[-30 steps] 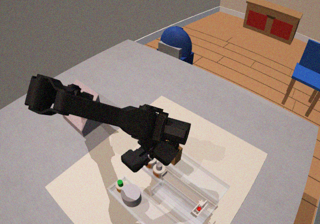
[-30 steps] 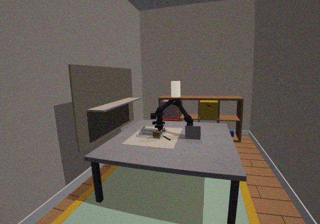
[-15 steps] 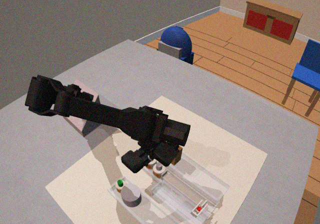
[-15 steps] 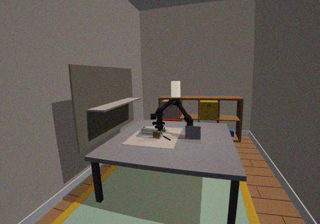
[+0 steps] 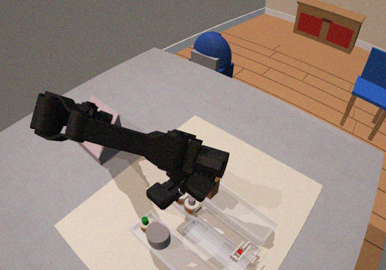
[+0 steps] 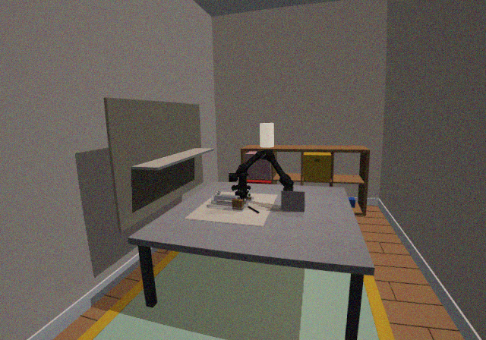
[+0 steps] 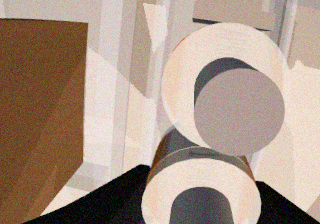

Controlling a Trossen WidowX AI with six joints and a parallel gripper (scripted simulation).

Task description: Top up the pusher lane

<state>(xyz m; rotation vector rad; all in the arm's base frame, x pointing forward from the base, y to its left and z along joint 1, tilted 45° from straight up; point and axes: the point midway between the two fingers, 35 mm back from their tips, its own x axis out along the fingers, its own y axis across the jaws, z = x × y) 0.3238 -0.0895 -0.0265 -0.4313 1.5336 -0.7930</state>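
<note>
Now: the brown box 30 mm ahead of my gripper tip and 70 mm to the left of it. Round my gripper tip: red dot (210 mm ahead, 80 mm to the right, 30 mm above); then black stick (80 mm behind, 90 mm to the left, 30 mm below); then grey cylinder (20 mm ahead, 130 mm to the right, 10 mm below).
</note>
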